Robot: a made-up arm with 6 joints.
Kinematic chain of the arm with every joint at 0, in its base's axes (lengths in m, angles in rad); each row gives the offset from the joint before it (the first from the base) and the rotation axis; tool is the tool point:
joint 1: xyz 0 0 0.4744 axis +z
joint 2: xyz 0 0 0 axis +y
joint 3: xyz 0 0 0.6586 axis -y
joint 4: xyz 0 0 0 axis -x
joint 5: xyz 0.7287 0 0 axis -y
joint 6: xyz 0 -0.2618 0 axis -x
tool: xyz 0 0 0
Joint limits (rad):
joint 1: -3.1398..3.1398
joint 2: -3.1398..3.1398
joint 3: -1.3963..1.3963
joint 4: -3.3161..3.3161
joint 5: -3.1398..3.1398
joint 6: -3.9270..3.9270
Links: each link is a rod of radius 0.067 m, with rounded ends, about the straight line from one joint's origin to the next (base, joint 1, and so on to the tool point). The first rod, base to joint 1, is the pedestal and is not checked.
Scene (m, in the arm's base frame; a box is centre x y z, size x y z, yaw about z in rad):
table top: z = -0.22
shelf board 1: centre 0.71 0.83 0.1 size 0.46 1 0.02 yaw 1.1
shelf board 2: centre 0.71 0.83 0.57 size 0.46 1 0.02 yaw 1.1
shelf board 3: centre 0.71 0.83 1.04 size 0.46 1 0.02 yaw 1.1
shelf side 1: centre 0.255 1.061 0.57 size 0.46 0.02 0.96 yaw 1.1
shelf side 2: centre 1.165 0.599 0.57 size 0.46 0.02 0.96 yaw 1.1
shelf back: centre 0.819 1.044 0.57 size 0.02 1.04 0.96 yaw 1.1
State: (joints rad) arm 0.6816 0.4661 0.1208 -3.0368 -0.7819 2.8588
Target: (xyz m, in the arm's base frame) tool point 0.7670 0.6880 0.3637
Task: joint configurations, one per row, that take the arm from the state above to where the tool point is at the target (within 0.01 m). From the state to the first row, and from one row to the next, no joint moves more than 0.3 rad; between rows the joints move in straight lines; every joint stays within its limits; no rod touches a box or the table.
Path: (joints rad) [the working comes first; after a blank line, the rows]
Joints at the target: 0.4764 0.8682 0.0877 -3.0146 -0.7819 2.8588
Straight joint move there: touches shelf board 2.

1: 0.5704 0.1896 -0.1635 -2.9167 -0.7819 2.8588
2: 0.4593 -0.0868 -0.4479 -2.7966 -0.7819 2.8588
3: 0.3897 0.1451 -0.4234 -2.8078 -0.7819 2.8588
4: 0.3201 0.3769 -0.3990 -2.8191 -0.7819 2.8588
5: 0.2504 0.6088 -0.3745 -2.8304 -0.7819 2.8588
6: 0.3634 0.7385 -0.1434 -2.9225 -0.7819 2.8588
7: 0.4764 0.8682 0.0877 -3.0146 -0.7819 2.8588

